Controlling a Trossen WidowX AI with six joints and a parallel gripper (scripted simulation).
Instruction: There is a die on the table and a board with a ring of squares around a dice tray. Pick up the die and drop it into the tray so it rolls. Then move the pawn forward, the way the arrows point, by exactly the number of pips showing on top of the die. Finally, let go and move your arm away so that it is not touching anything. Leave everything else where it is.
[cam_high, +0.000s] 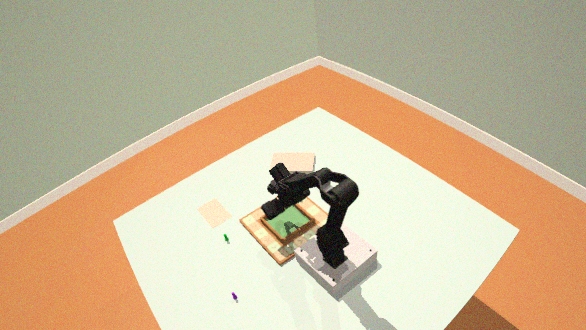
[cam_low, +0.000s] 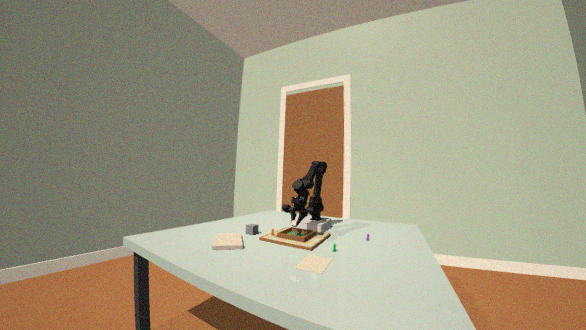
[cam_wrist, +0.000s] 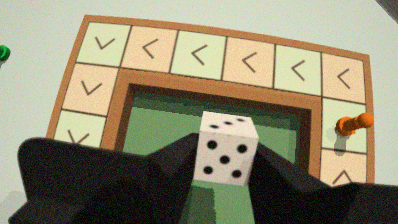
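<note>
Right now the orange pawn is 3 cm ahead of my gripper tip, 11 cm to the right of it and 5 cm below it.
</note>
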